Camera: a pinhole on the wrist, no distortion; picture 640 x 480 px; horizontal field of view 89.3 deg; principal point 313.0 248.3 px. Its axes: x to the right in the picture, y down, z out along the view. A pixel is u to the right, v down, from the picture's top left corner.
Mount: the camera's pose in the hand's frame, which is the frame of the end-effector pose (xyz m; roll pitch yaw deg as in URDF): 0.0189 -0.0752 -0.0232 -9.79 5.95 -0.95
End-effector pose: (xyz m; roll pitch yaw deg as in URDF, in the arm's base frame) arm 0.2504 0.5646 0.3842 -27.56 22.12 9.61
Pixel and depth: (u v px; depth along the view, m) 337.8 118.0 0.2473
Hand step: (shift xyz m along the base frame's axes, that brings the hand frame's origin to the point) 0.1594 0.0182 0.2247
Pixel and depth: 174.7 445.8 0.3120
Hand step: -0.0609 0.2638 0.1760
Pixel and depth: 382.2 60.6 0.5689
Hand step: 0.4260 0.0677 0.5304
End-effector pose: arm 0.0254 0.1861 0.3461 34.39 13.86 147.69
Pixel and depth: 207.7 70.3 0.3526
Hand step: 0.2108 0.3121 0.1955
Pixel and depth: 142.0 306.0 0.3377
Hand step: 0.1192 0.0930 0.3068
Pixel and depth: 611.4 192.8 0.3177
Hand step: -0.2012 0.3840 0.0877
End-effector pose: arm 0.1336 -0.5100 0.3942 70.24 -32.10 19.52
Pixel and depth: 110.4 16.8 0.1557
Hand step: 0.0657 -0.1911 -0.1125
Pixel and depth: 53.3 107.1 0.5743
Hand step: -0.0835 -0.7365 -0.1942
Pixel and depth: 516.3 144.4 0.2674
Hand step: 0.2737 -0.1807 0.0876
